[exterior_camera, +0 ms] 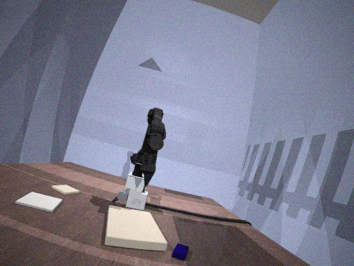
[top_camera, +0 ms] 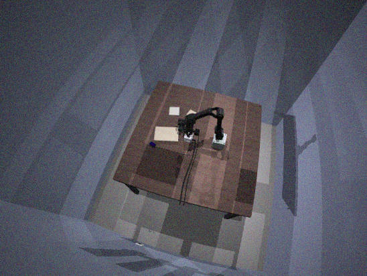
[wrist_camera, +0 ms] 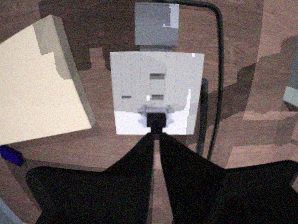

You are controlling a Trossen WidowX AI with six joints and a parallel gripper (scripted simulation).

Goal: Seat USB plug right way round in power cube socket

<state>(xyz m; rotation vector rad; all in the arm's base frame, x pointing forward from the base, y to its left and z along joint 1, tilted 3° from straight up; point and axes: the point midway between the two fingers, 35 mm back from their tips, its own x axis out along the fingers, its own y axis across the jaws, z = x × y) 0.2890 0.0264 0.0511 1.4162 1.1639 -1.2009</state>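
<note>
My gripper tip is 20 mm above the dark USB plug. Also, from my gripper tip: small blue block 330 mm ahead, 90 mm to the left, 100 mm below; cream wedge block 220 mm ahead, 40 mm to the right, 90 mm below.
</note>
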